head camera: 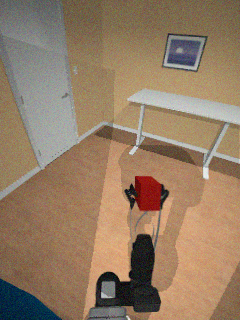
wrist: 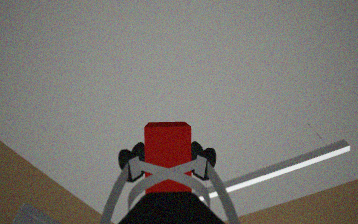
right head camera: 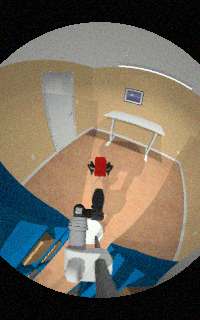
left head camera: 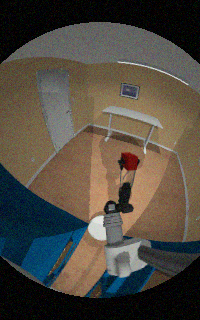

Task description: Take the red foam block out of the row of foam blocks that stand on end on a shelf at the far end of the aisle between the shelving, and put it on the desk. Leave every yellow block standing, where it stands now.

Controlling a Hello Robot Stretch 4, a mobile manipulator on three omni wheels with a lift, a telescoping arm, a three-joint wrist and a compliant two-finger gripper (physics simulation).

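Places are measured from the robot's base along level axes (x ahead, y left, z up), in millimetres.
Pixels of known places: gripper, between the fingertips: (head camera: 147,183) (wrist: 167,154) (right head camera: 100,160) (left head camera: 129,156); robot's base, origin of its link: (right head camera: 89,230) (left head camera: 101,226).
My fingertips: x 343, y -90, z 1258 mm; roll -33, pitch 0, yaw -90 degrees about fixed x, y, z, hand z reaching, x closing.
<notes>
Ahead of a thing's pixels: the offset from my fingertips to its top centre. "spot": to the spot under its first point. Level surfaces: height alone.
My gripper (head camera: 147,194) (left head camera: 129,162) (right head camera: 100,167) (wrist: 167,154) is shut on the red foam block {6 mm back, 0 mm left, 28 mm up} (head camera: 148,195) (left head camera: 130,161) (right head camera: 100,165) (wrist: 167,145), with a fingertip against each side of it. The block is held up in the air over the floor. The white desk {336 mm down} (head camera: 185,103) (left head camera: 131,115) (right head camera: 135,122) stands against the far wall, beyond the gripper and apart from the block. The yellow blocks do not show in these views.
Blue shelving {spot: 527 mm back, 507 mm left, 296 mm down} (left head camera: 45,255) (right head camera: 25,240) shows low at the left, and more at the lower right of the side head views. A door (head camera: 40,80) (left head camera: 56,110) (right head camera: 59,111) is in the left wall. A picture (head camera: 184,52) hangs above the desk.
</notes>
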